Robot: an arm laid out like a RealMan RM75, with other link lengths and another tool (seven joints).
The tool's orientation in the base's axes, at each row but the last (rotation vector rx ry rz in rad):
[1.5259, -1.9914, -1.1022]
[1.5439, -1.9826, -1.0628]
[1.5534, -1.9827, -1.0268]
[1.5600, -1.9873, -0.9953]
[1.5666, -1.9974, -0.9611]
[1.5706, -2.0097, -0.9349]
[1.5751, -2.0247, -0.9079]
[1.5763, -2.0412, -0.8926]
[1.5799, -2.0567, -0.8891]
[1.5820, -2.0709, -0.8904]
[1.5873, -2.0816, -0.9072]
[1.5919, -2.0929, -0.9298]
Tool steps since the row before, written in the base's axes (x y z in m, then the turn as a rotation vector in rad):
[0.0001, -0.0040, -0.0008, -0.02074, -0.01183, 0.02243]
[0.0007, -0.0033, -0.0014, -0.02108, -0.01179, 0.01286]
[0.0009, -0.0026, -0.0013, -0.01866, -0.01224, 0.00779]
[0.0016, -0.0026, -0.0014, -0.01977, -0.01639, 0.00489]
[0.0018, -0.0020, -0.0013, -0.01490, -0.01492, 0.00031]
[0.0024, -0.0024, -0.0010, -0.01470, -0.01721, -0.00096]
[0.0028, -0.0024, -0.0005, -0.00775, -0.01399, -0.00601]
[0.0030, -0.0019, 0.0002, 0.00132, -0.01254, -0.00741]
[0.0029, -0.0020, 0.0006, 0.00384, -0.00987, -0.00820]
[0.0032, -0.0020, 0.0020, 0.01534, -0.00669, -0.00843]
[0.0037, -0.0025, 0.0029, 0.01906, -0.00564, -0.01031]
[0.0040, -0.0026, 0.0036, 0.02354, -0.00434, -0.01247]
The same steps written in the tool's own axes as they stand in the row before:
[0.0038, -0.0011, -0.0010, 0.01451, 0.02922, -0.00294]
[0.0031, -0.0018, -0.0007, 0.01583, 0.02208, 0.00330]
[0.0024, -0.0018, -0.0006, 0.01613, 0.01662, 0.00469]
[0.0022, -0.0024, -0.0009, 0.02070, 0.01470, 0.00623]
[0.0015, -0.0024, -0.0009, 0.01835, 0.00828, 0.00629]
[0.0017, -0.0027, -0.0016, 0.02058, 0.00691, 0.00646]
[0.0016, -0.0026, -0.0021, 0.01593, -0.00099, 0.00609]
[0.0010, -0.0022, -0.0026, 0.01212, -0.00806, 0.00142]
[0.0011, -0.0019, -0.0028, 0.00890, -0.00996, 0.00100]
[0.0008, -0.0012, -0.0040, 0.00255, -0.01776, -0.00542]
[0.0010, -0.0011, -0.0051, 0.00061, -0.02153, -0.00614]
[0.0008, -0.0008, -0.0059, -0.00176, -0.02600, -0.00701]

